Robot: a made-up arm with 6 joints.
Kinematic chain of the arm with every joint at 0, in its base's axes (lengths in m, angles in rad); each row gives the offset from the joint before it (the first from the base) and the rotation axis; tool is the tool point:
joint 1: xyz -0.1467 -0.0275 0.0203 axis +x
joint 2: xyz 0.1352 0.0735 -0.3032 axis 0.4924 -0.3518 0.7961
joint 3: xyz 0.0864 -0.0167 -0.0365 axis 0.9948 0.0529 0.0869
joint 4: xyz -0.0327 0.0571 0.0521 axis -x
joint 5: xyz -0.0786 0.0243 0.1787 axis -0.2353 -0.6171 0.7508
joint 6: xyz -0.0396 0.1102 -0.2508 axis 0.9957 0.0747 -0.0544
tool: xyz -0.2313 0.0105 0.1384
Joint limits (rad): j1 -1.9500..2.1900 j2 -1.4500..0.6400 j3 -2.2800..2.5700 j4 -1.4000..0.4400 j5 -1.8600..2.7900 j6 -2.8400..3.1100
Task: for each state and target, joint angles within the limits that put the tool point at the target. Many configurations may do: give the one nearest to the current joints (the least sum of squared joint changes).
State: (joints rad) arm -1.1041 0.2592 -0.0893 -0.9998 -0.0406 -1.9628
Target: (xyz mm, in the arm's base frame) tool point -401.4 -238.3 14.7
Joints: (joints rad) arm -1.8812 0.6400 0.2399 -1.0290 0.2103 -1.7819
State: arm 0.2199 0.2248 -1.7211 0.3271 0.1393 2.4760
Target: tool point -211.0 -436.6 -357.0
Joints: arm -0.6193 0.5129 -1.8275 0.2341 -0.0759 2.7210
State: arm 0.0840 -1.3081 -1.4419 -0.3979 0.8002 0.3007
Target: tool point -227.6 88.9 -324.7
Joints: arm -0.0507 -1.0260 -1.7217 -0.5679 0.9929 -0.1177
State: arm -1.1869 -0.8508 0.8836 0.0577 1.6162 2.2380
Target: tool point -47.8 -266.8 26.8
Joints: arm -1.0625 -1.2736 0.3208 0.4400 1.4990 1.7451
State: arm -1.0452 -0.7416 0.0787 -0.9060 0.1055 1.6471
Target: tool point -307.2 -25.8 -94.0
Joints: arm -0.9715 -0.3483 0.4694 -1.0489 -0.6100 1.4245
